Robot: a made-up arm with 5 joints.
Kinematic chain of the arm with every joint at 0, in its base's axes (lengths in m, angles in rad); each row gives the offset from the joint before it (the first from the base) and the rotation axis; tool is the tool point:
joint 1: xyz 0 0 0.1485 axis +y
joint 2: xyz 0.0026 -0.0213 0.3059 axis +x
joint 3: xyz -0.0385 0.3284 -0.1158 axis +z
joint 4: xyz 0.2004 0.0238 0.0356 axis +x
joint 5: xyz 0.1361 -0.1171 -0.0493 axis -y
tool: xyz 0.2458 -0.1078 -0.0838
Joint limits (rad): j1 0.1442..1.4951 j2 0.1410..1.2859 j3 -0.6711..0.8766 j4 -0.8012..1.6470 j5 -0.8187..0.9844
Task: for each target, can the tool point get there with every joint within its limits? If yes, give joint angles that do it. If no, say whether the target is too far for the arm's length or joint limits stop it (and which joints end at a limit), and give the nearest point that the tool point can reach.
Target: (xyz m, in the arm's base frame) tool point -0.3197 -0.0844 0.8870
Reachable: no: joint limits stop it (at a limit: joint 1, joint 2, joint 3, joint 4, joint 5) | nearest point 0.1228 -0.2147 0.2919 | short by 0.753 m
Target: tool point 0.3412 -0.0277 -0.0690
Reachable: yes | joints 0.9303 0.8926 -0.5029 0.2028 0.6357
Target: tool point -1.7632 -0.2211 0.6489
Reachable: no: too far | nearest point -0.0824 -0.0289 -0.0765 | short by 1.841 m
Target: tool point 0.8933 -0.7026 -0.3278
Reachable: no: joint limits stop it (at a limit: joint 2, joint 4, joint 5) | nearest point 0.7047 -0.0940 -0.2272 | short by 0.645 m
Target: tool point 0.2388 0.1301 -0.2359
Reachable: yes | joints 1.2769 0.8095 -0.2513 -0.1693 -0.2919
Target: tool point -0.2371 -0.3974 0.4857
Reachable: no: joint limits stop it (at a limit: joint 1, joint 2, joint 3, joint 4, joint 5) | nearest point 0.1228 -0.2147 0.2919 | short by 0.448 m
